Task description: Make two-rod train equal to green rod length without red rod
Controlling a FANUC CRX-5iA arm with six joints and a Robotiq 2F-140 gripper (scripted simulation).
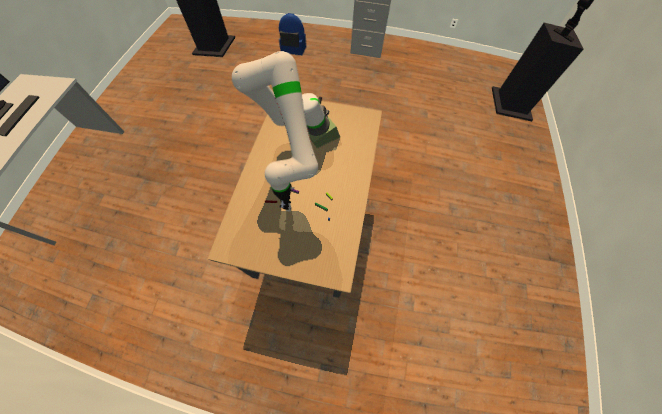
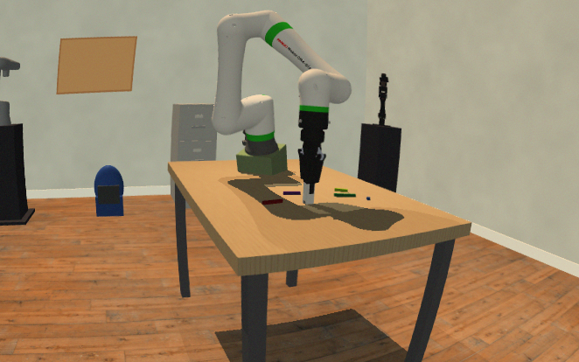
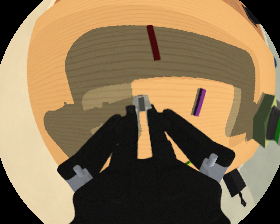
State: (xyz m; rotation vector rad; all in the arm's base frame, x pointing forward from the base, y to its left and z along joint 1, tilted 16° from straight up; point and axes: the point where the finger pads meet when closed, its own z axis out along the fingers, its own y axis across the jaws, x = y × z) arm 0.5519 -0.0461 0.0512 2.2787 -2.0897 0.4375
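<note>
My hand is 30 mm above the grey rod. Round my hand: red rod (110 mm to the right, 30 mm below, 20 mm behind); purple rod (120 mm behind, 30 mm below); green rod (180 mm to the left, 50 mm behind, 30 mm below).
</note>
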